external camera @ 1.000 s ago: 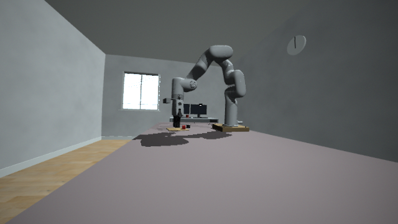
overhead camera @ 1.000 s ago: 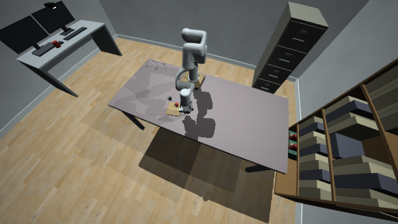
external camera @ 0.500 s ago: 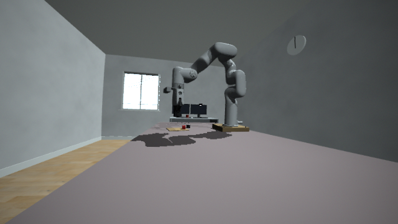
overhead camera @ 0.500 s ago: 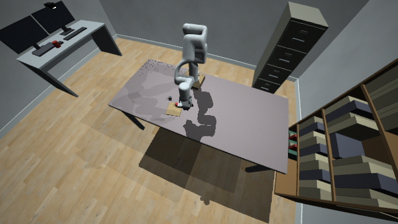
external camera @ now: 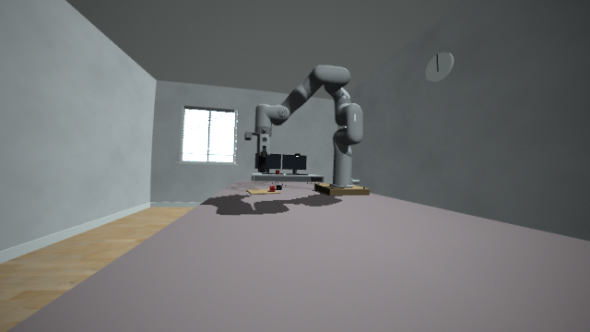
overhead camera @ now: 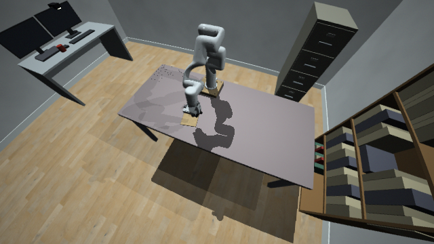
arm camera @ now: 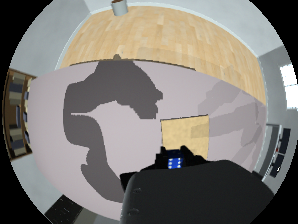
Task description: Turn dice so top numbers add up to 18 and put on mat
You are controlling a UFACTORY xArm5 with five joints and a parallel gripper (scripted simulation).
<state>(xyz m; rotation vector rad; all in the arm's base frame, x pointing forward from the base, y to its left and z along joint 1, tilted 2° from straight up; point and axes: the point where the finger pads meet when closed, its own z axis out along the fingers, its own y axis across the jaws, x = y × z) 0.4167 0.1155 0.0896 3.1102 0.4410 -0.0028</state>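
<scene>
Right now my hand is 120 mm above the tan mat and 70 mm to the left of it. The rest, counted from my hand: black die (190 mm to the right, 110 mm below, 70 mm behind); blue die (10 mm below); red die (110 mm below, 80 mm to the right, 40 mm behind).
</scene>
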